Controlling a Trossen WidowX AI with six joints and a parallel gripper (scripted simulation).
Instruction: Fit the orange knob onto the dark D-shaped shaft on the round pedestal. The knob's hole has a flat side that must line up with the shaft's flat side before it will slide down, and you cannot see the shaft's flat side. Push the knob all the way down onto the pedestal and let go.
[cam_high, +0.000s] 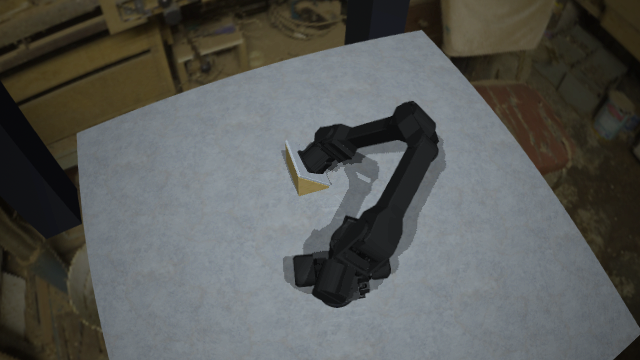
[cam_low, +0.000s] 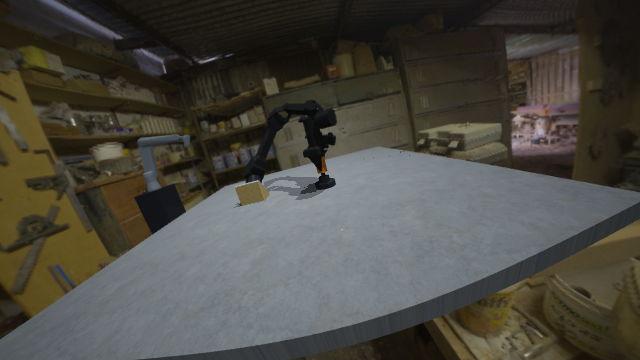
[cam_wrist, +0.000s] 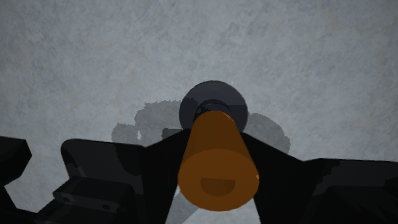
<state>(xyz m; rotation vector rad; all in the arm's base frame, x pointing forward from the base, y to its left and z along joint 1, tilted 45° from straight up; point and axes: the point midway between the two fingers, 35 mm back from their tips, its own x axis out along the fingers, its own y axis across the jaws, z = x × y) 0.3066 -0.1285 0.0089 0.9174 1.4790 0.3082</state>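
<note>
Now: the orange knob 20 mm above my gripper tip. Also, from my gripper tip: dark round pedestal: 40 mm below.
</note>
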